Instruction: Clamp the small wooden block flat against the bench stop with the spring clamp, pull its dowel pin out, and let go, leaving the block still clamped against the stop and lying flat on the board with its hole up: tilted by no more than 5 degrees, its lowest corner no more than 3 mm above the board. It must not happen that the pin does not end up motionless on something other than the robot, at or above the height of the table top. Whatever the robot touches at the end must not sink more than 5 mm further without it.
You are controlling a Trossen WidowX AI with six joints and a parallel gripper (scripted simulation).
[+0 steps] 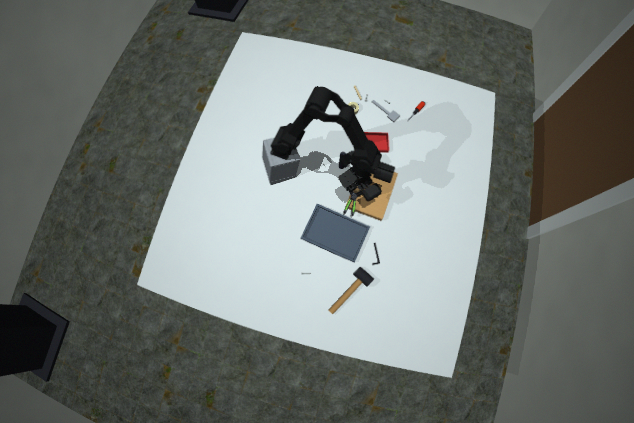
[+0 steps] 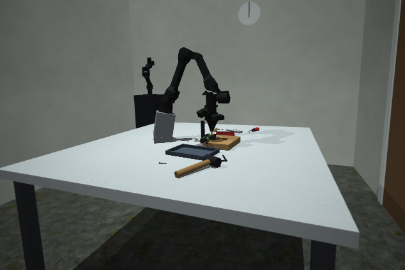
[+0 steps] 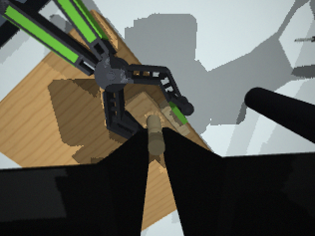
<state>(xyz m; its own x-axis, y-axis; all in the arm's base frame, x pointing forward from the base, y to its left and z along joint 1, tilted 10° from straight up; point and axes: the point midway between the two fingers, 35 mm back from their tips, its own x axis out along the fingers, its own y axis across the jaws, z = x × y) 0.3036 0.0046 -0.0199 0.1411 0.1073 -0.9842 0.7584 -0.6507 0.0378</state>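
Now: the dowel pin 4 cm below my hand. The rest, counted from my hand: dark tray (2 cm behind, 19 cm to the right, 10 cm below); then wooden board (6 cm ahead, 1 cm to the left, 10 cm below); then small wooden block (7 cm below).
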